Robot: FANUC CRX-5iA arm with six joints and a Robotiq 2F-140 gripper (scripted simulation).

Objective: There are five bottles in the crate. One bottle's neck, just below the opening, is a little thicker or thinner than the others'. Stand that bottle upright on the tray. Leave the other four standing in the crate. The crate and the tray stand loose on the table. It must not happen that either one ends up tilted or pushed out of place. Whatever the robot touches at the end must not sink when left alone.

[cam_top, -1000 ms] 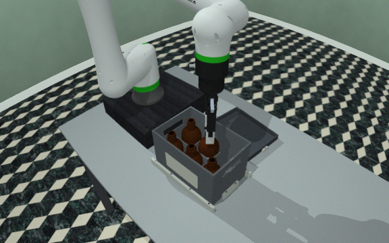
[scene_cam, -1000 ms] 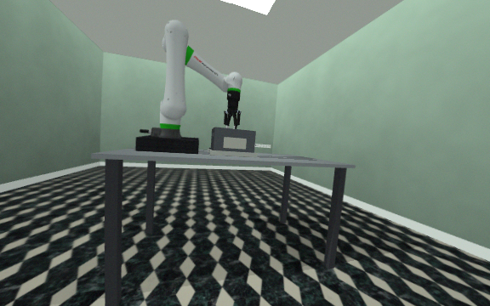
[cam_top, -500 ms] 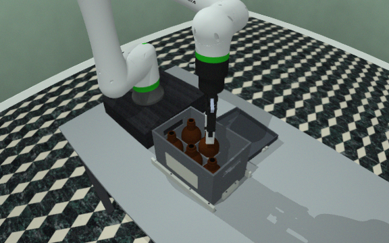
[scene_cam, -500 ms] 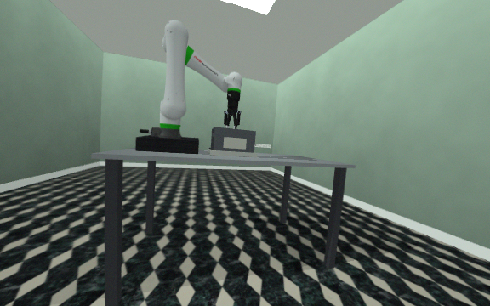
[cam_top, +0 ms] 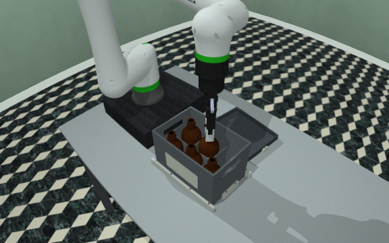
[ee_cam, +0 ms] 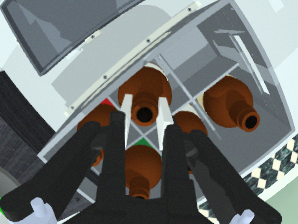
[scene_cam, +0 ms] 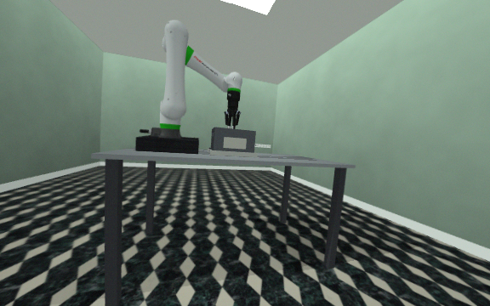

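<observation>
Right now my hand is 90 mm above the crate, 40 mm to the left of it and 10 mm short of it. From my hand the other things lie so: glass bottle 90 mm below, 80 mm behind, 20 mm to the right; brown bottle 90 mm to the right, 90 mm below, 20 mm ahead; dark grey tray 220 mm to the left, 160 mm below, 50 mm behind.
</observation>
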